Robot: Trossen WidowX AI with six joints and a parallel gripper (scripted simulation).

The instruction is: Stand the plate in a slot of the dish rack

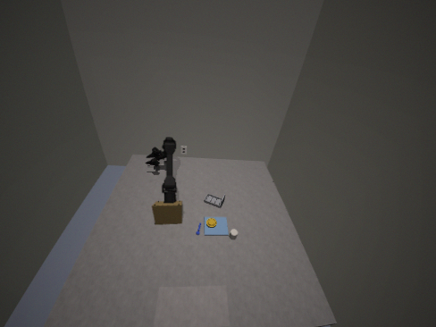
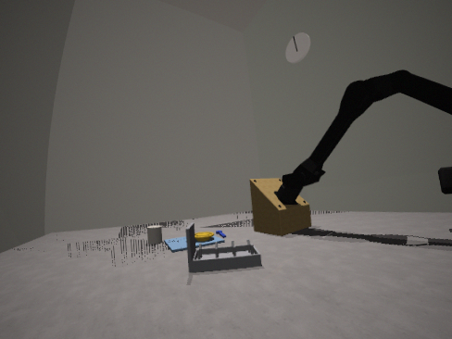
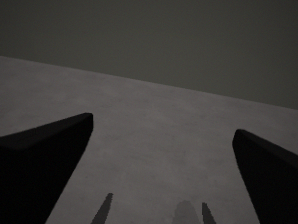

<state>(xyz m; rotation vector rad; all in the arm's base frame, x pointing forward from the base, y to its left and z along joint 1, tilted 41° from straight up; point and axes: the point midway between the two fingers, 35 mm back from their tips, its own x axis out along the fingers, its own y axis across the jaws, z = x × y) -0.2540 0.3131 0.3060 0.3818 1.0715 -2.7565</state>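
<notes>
The yellow plate is 56 cm ahead of my gripper tip, 50 cm to the right of it and 8 cm below it. From my gripper tip the other things lie so: blue spoon (55 cm to the right, 48 cm ahead, 9 cm below); grey dish rack (58 cm ahead, 31 cm to the right, 7 cm below); white cup (70 cm ahead, 58 cm to the right, 7 cm below).
</notes>
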